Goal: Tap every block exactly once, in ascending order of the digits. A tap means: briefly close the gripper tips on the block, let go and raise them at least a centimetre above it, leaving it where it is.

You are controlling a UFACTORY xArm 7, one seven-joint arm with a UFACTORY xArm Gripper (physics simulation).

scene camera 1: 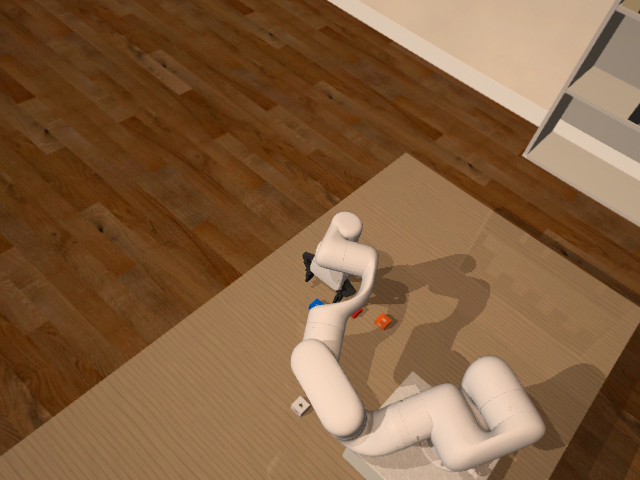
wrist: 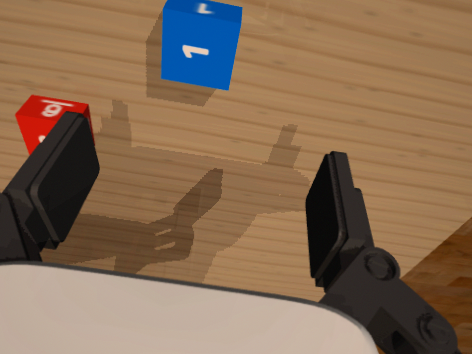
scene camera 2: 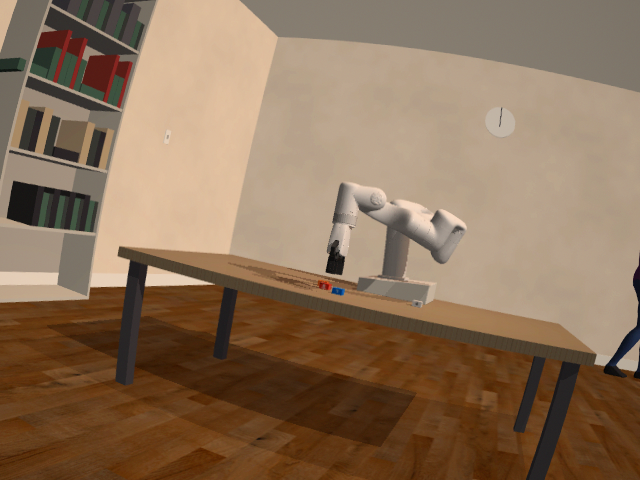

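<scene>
The blue block (scene camera 1: 315, 303) (scene camera 2: 338, 291) (wrist: 200, 50) shows the digit 1. The red block (scene camera 1: 356, 312) (scene camera 2: 325, 286) (wrist: 30, 120) shows an underlined 6 and is partly hidden by a finger in the wrist view and by the arm in scene camera 1. An orange block (scene camera 1: 382, 321) lies beside it; its digit is too small to read. A white block (scene camera 1: 299, 406) (scene camera 2: 417, 303) lies apart, near the arm's base. My gripper (scene camera 1: 323, 289) (scene camera 2: 334, 272) (wrist: 205, 158) is open and empty above the table, to one side of the blue block, which is not between the fingers.
The blocks lie on the wooden table (scene camera 1: 206, 361) (scene camera 2: 516, 322). The arm's base (scene camera 2: 369, 286) stands on it, behind the blocks in scene camera 2. The table's edge shows at the lower right of the wrist view. A bookshelf (scene camera 1: 550, 121) (scene camera 2: 77, 231) stands beyond the table.
</scene>
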